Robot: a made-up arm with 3 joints. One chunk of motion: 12 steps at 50 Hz.
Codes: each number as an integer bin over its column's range. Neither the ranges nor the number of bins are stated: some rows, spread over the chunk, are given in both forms.
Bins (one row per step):
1: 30 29 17
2: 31 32 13
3: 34 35 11
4: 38 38 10
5: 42 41 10
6: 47 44 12
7: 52 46 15
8: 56 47 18
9: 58 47 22
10: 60 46 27
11: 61 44 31
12: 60 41 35
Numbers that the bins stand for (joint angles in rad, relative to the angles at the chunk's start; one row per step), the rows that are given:
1: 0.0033 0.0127 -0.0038
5: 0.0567 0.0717 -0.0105
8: 0.1189 0.1013 -0.0029
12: 0.1367 0.0717 0.0133
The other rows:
2: 0.0078 0.0275 -0.0076
3: 0.0211 0.0422 -0.0095
4: 0.0389 0.0570 -0.0105
6: 0.0789 0.0865 -0.0086
7: 0.1011 0.0963 -0.0057
9: 0.1278 0.1013 0.0010
10: 0.1367 0.0963 0.0057
11: 0.1411 0.0865 0.0095

